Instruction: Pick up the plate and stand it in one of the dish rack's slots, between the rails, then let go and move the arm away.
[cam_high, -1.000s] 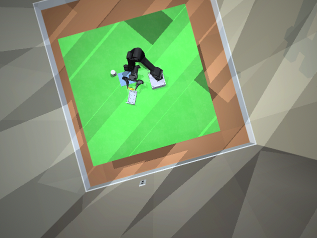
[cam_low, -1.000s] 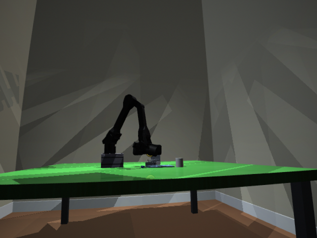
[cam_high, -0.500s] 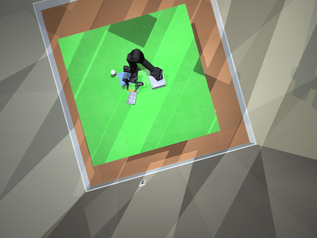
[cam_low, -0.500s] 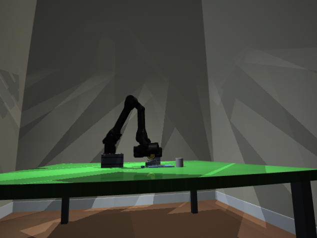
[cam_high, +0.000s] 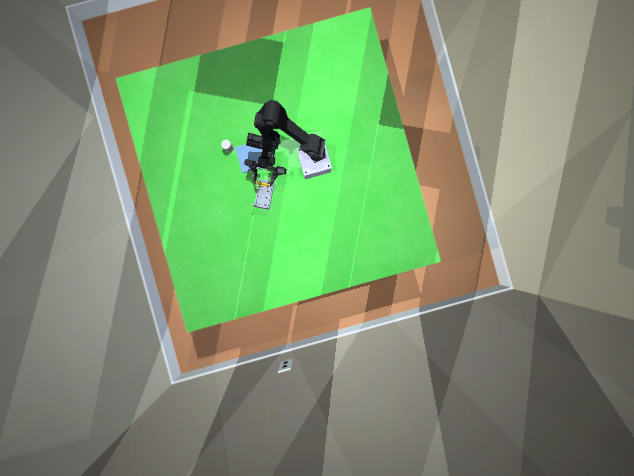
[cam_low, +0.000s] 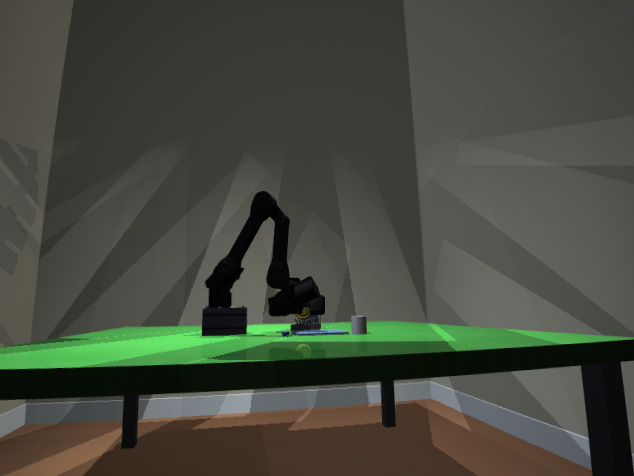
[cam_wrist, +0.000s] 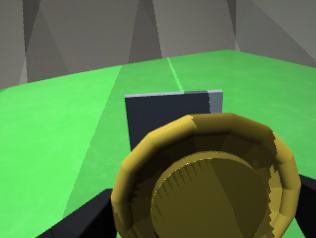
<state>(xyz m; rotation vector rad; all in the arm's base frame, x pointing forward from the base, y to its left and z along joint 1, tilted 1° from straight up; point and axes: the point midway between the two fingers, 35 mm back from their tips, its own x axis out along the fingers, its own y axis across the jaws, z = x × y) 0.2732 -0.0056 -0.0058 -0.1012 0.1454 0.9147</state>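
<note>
Right now the grey dish rack is 50 mm below my gripper tip, 30 mm to the left of it and 20 mm ahead of it. From my gripper tip the other things lie so: yellow plate (10 mm to the right); then blue spoon (170 mm to the right, 120 mm behind, 70 mm below); then light blue mat (170 mm to the right, 70 mm below, 10 mm behind).
</note>
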